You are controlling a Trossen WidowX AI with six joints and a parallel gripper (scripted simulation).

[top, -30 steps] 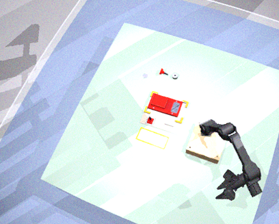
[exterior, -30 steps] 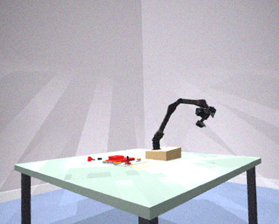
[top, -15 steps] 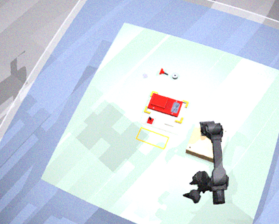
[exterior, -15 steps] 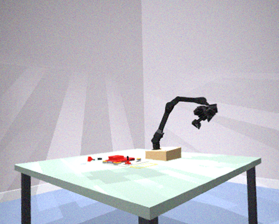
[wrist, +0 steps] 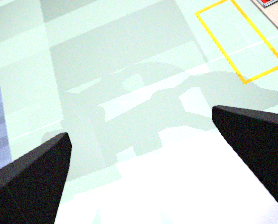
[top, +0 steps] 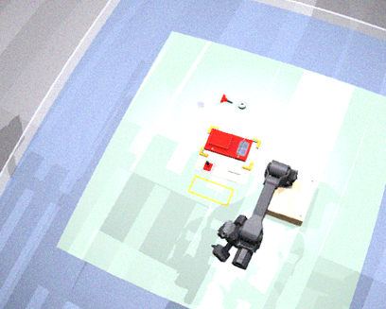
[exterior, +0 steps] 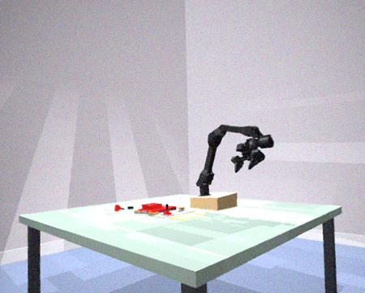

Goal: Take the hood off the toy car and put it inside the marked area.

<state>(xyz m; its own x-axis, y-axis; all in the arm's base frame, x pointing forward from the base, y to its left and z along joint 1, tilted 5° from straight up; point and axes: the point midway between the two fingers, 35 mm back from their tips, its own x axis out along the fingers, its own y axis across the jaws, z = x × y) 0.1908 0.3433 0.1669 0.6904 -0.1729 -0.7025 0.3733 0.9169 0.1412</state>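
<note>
Now: gripper tip 49 cm to the left of the red hood, 18 cm above it and 10 cm short of it. The rest, counted from my gripper tip: grey wheel: 71 cm to the right, 22 cm below, 3 cm ahead; then pale disc: 68 cm to the right, 23 cm ahead, 22 cm below.
</note>
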